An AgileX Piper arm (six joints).
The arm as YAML. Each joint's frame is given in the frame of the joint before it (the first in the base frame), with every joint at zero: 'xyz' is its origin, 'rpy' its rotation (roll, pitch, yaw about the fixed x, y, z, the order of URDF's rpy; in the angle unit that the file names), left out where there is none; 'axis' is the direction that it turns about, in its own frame. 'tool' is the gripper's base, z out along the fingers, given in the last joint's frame.
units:
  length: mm
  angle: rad
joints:
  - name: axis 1
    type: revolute
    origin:
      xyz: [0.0, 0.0, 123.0]
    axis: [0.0, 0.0, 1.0]
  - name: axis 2
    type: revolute
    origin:
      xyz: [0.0, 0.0, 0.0]
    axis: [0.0, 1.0, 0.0]
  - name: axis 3
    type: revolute
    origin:
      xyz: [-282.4, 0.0, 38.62]
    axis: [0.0, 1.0, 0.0]
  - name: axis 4
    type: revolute
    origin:
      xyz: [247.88, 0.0, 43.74]
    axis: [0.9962, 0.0, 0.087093]
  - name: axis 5
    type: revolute
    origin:
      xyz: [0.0, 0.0, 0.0]
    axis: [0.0, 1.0, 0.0]
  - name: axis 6
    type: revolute
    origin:
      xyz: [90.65, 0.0, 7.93]
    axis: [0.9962, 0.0, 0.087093]
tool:
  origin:
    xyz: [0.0, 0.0, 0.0]
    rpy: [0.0, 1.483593, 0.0]
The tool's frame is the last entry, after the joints.
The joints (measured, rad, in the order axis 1, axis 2, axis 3, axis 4, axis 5, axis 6), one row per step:
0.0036 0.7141 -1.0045 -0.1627 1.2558 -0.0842
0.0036 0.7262 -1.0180 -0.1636 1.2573 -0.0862
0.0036 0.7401 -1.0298 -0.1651 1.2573 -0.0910
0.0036 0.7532 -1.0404 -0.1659 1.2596 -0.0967
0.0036 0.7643 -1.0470 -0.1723 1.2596 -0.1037
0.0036 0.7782 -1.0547 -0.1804 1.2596 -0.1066
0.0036 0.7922 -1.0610 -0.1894 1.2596 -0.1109
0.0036 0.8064 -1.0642 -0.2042 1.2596 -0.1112
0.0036 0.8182 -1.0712 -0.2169 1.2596 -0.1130
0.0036 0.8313 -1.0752 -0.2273 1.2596 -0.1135
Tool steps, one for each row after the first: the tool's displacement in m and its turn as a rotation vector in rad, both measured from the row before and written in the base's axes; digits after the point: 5 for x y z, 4 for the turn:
0.00243 -0.00007 0.00258 -0.0020 0.0004 0.0010
0.00311 -0.00012 0.00198 -0.0044 0.0028 0.0031
0.00283 -0.00007 0.00154 -0.0042 0.0056 0.0037
0.00263 -0.00054 0.00080 -0.0104 0.0056 0.0030
0.00333 -0.00068 0.00080 -0.0094 0.0067 -0.0007
0.00343 -0.00075 0.00037 -0.0111 0.0084 0.0001
0.00358 -0.00124 -0.00048 -0.0141 0.0110 -0.0049
0.00282 -0.00107 0.00082 -0.0131 0.0051 -0.0029
0.00330 -0.00087 -0.00025 -0.0102 0.0092 -0.0030

